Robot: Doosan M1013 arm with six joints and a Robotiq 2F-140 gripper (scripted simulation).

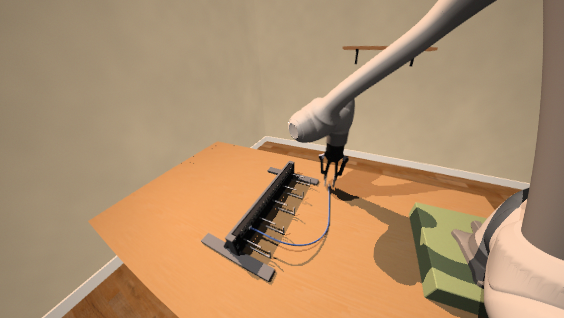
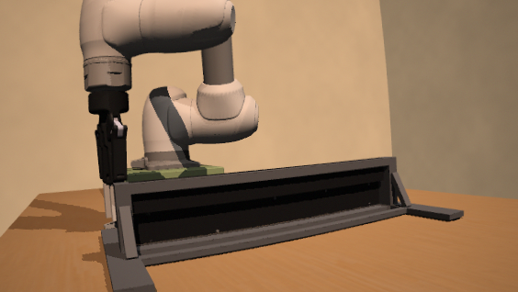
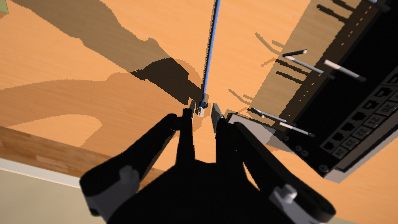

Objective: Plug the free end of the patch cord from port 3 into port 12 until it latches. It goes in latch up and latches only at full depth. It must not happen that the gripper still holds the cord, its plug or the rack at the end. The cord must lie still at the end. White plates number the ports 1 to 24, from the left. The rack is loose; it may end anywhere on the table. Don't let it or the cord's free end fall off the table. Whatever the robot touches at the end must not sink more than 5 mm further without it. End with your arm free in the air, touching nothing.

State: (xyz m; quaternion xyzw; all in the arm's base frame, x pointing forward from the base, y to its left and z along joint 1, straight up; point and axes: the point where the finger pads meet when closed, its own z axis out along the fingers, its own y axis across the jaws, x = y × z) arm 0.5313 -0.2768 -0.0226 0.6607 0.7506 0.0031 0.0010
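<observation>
My gripper is now 1 cm to the left of the plug and 4 cm above it.
</observation>
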